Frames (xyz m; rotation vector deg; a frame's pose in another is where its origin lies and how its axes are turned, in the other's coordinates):
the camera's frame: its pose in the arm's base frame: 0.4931 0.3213 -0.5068 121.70 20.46 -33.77
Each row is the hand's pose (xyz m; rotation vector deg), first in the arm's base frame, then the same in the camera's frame.
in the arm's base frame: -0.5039 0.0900 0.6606 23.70 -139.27 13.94
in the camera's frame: -1.4729 0.4764 -0.1187 -0.45 -56.34 156.05
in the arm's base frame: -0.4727 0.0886 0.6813 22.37 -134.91 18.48
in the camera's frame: -1.4575 0.5054 -0.1367 -6.91 -51.60 157.14
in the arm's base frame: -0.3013 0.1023 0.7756 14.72 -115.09 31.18
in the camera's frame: -1.3621 0.6397 -0.2432 -35.69 -36.24 156.17
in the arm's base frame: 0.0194 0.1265 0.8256 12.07 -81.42 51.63
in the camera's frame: -1.1164 0.8054 -0.3777 -69.88 -1.31 142.44
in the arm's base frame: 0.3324 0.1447 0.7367 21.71 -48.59 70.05
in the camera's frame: -0.8036 0.8764 -0.4353 -81.32 37.19 117.89
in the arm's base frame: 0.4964 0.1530 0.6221 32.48 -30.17 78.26
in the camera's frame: -0.6036 0.8679 -0.4304 -77.94 56.50 100.53
